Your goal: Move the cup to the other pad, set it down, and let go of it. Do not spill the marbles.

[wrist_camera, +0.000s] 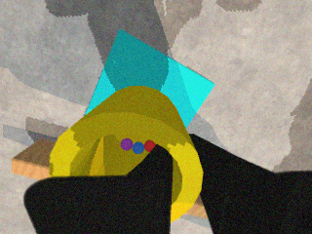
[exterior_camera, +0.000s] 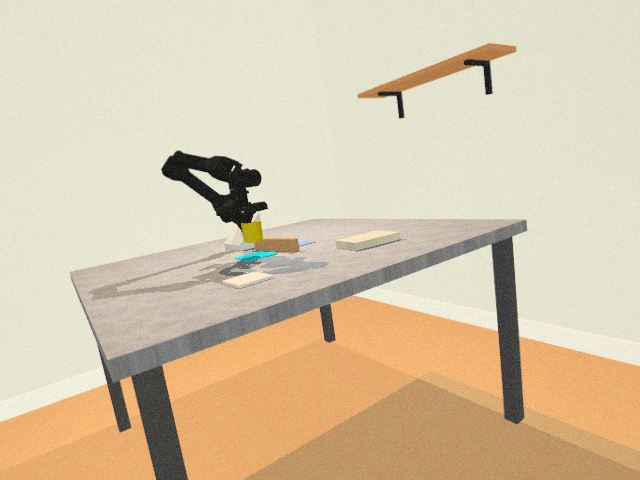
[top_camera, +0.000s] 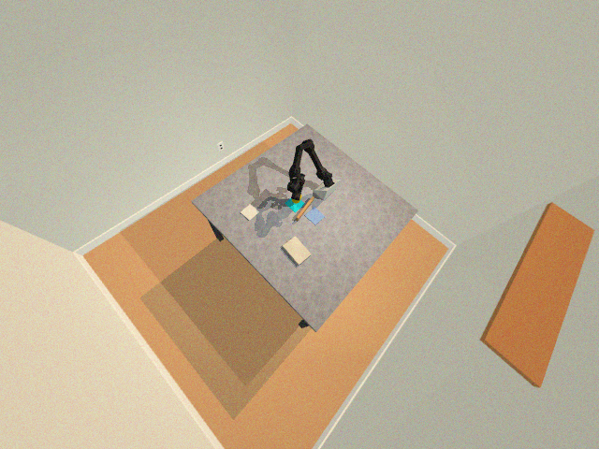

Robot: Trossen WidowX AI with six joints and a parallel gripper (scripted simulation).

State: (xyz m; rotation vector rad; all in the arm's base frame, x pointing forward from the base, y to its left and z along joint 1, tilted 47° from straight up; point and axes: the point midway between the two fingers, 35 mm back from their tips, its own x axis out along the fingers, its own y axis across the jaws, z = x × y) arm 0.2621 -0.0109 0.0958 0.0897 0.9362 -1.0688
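The cyan pad lies 20 mm ahead of my gripper tip, 20 mm to the left of it and 100 mm below it. From my gripper tip the other things lie so: blue marble 10 mm ahead, 30 mm to the left, 20 mm below; then wooden block 10 mm behind, 100 mm to the left, 70 mm below; then purple marble 20 mm ahead, 40 mm to the left, 20 mm below.
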